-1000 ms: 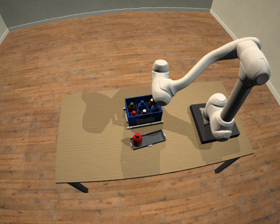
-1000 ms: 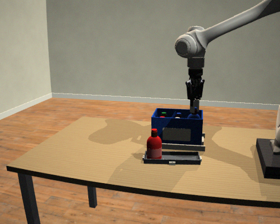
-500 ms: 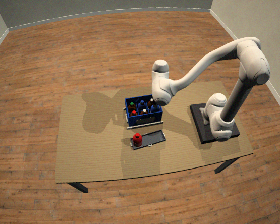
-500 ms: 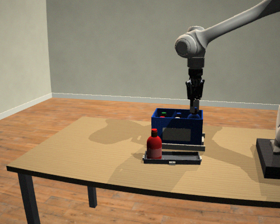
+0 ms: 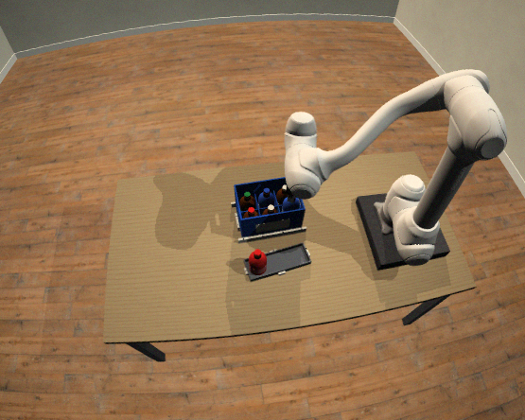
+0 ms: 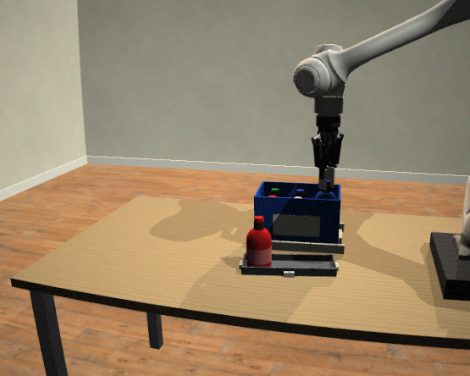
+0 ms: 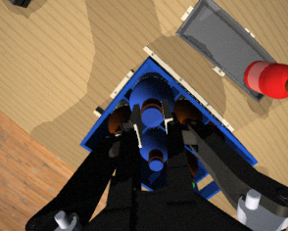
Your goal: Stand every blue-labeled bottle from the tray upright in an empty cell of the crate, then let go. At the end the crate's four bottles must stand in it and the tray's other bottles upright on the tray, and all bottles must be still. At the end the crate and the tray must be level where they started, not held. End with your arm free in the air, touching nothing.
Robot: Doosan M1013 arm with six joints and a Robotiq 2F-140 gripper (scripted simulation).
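My gripper is now 9 cm short of the blue crate, 3 cm to the left of it and 15 cm above it. Round my hand: dark tray: 7 cm ahead, 20 cm to the left, 22 cm below; then red-labeled bottle: 16 cm ahead, 22 cm to the left, 15 cm below.
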